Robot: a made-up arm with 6 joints.
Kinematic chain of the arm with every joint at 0, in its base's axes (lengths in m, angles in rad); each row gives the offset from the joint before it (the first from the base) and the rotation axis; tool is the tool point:
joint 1: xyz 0 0 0.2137 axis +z
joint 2: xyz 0 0.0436 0 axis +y
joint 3: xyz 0 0 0.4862 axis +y
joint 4: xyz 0 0 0.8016 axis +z
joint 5: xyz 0 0 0 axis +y
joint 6: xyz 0 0 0.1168 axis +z
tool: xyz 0 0 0
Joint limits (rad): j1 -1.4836..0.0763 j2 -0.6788..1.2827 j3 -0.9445..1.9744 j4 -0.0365..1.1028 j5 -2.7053..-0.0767 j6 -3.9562..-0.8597
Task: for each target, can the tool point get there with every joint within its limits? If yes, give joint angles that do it. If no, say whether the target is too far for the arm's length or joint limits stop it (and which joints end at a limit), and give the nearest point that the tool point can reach.
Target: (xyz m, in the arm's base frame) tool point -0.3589 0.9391 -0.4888
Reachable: no: joint limits stop it (at a limit: joint 2, joint 3) | nearest point -0.3910 1.0231 0.4338 | short by 0.927 m
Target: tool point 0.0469 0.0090 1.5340
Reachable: yes | joints -0.8126 -0.4140 0.7303 0.0537 -0.5592 -2.2597
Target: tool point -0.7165 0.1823 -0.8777
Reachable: no: joint limits stop it (at a limit: joint 1, joint 2, joint 3, joint 4) | nearest point 0.0125 -0.3967 -0.5383 | short by 0.991 m
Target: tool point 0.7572 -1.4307 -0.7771
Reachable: no: too far | nearest point 0.5251 -0.9922 -0.2910 | short by 0.695 m
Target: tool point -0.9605 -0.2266 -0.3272
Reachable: no: joint limits stop it (at a limit: joint 1, joint 2, joint 3) | nearest point -1.0872 -0.0647 0.4373 | short by 0.792 m
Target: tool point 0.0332 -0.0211 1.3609
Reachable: yes | joints -0.6792 -0.3393 0.7166 0.5288 -2.4149 -2.2837
